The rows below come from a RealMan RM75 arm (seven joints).
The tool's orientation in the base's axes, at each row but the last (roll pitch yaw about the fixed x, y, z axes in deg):
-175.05, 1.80, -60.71
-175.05, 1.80, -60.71
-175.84, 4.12, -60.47
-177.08, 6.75, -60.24
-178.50, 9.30, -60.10
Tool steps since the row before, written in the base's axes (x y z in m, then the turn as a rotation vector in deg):
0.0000, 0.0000, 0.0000, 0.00, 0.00, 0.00
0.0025, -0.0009, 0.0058, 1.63, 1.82, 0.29
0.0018, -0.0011, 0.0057, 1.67, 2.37, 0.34
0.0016, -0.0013, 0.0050, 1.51, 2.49, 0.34
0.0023, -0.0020, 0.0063, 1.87, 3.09, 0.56
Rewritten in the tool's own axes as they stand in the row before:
0.0000, 0.0000, 0.0000, 0.00, 0.00, 0.00
0.0018, -0.0022, -0.0057, -0.80, -2.33, -0.06
0.0014, -0.0014, -0.0057, -1.26, -2.63, -0.06
0.0013, -0.0010, -0.0051, -1.44, -2.55, -0.04
0.0018, -0.0012, -0.0067, -1.81, -3.17, -0.19

